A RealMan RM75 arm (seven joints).
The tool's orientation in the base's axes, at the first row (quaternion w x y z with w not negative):
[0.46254, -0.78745, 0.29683, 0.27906]
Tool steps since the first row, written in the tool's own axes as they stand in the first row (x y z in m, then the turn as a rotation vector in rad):
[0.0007, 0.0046, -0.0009, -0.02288, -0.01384, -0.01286]
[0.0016, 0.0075, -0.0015, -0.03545, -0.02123, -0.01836]
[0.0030, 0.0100, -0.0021, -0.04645, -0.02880, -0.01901]
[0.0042, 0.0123, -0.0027, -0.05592, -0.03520, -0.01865]
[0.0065, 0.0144, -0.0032, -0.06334, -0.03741, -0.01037]
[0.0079, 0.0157, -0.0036, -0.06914, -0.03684, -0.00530]
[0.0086, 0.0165, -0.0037, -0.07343, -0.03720, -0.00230]
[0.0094, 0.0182, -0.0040, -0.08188, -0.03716, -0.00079]
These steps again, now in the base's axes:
[-0.0027, -0.0028, -0.0027, -0.00312, -0.00123, 0.02948]
[-0.0041, -0.0046, -0.0047, -0.00525, -0.00059, 0.04491]
[-0.0049, -0.0065, -0.0069, -0.00700, 0.00413, 0.05729]
[-0.0057, -0.0082, -0.0088, -0.00874, 0.00897, 0.06751]
[-0.0056, -0.0099, -0.0114, -0.01346, 0.01880, 0.07060]
[-0.0055, -0.0111, -0.0130, -0.01858, 0.02432, 0.07231]
[-0.0056, -0.0116, -0.0139, -0.02168, 0.02804, 0.07433]
[-0.0063, -0.0127, -0.0153, -0.02760, 0.03114, 0.07971]

